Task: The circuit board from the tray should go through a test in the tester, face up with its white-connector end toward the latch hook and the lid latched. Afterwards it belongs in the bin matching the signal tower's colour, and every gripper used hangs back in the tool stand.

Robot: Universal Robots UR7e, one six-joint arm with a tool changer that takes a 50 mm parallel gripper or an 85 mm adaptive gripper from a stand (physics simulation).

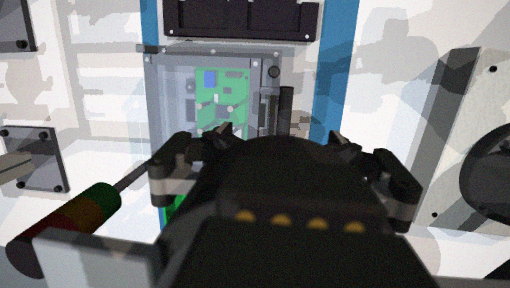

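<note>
The green circuit board lies in the tester, face up, seen through the clear lid. Its blue part is at the far end; its near end is partly hidden behind my gripper. The lid looks down over the board, with its black handle along the right side. The latch hook cannot be made out. My adaptive gripper is open and empty, fingertips wide apart, in front of the tester's near part. The signal tower shows dark green, amber and red segments at lower left; none looks clearly lit. The green bin shows partly behind my left finger.
The black board tray lies beyond the tester on a blue mat. A grey plate with black screws is at left, another dark plate at upper left. A pale panel with a round black part stands at right.
</note>
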